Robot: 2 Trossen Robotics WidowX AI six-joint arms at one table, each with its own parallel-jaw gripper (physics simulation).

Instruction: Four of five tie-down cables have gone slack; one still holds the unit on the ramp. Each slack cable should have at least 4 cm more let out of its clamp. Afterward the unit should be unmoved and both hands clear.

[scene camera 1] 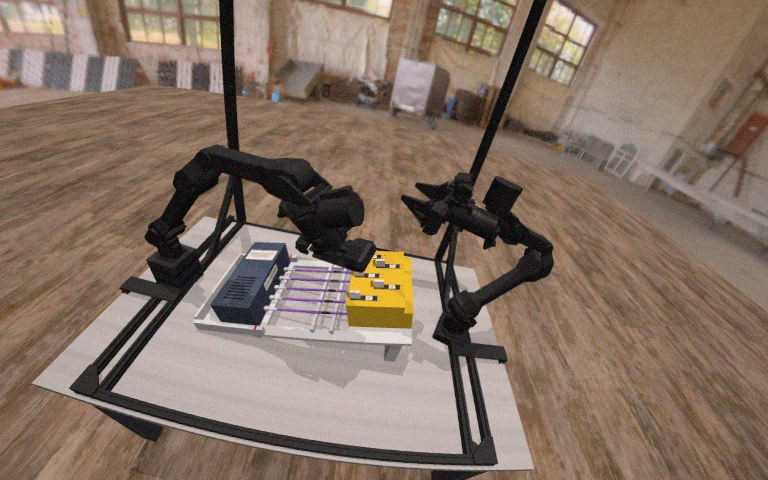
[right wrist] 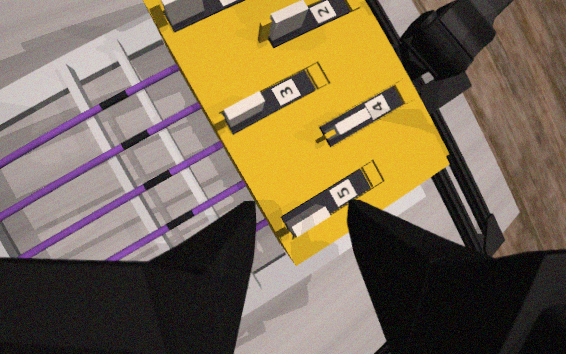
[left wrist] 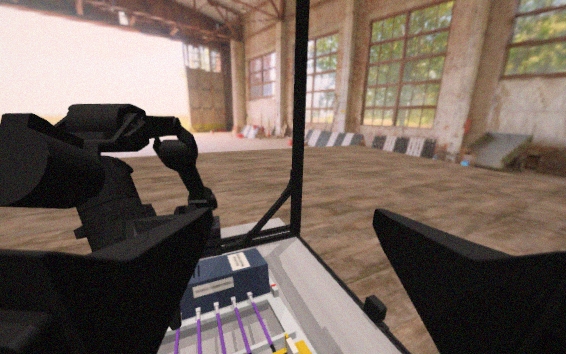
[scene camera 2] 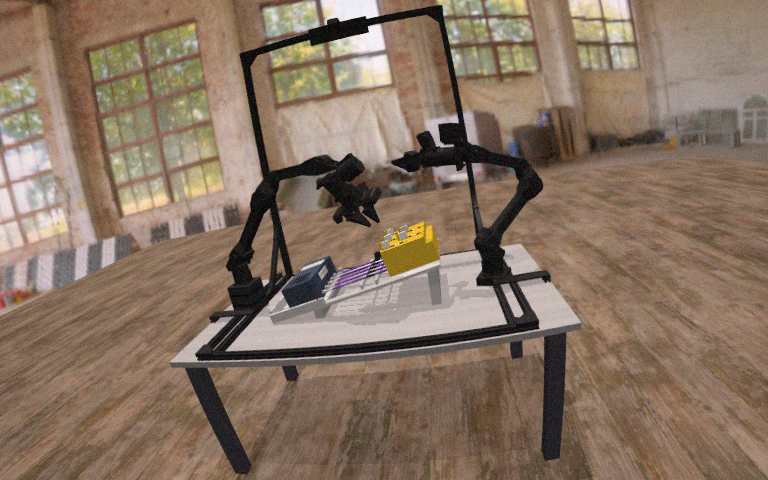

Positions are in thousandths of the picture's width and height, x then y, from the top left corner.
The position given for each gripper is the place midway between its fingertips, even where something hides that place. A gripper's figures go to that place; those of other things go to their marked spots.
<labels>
The left gripper (scene camera 1: 532,397): 0.59 m from the lens. The right gripper (scene camera 1: 455,557) is 0.60 m from the lens.
</labels>
